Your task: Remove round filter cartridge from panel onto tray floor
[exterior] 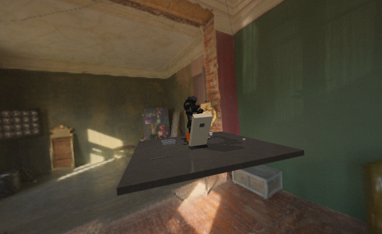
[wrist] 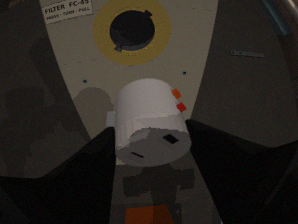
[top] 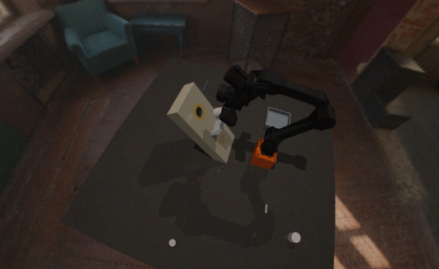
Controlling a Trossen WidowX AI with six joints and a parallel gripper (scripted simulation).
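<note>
The tray is 36 cm behind my gripper tip, 28 cm below it and 21 cm to the right of it. Also, from my gripper tip: round filter cartridge: right at my gripper tip; then grey bracket: 13 cm below, 1 cm ahead; then beige service panel: 12 cm below, 6 cm ahead, 1 cm to the right.
</note>
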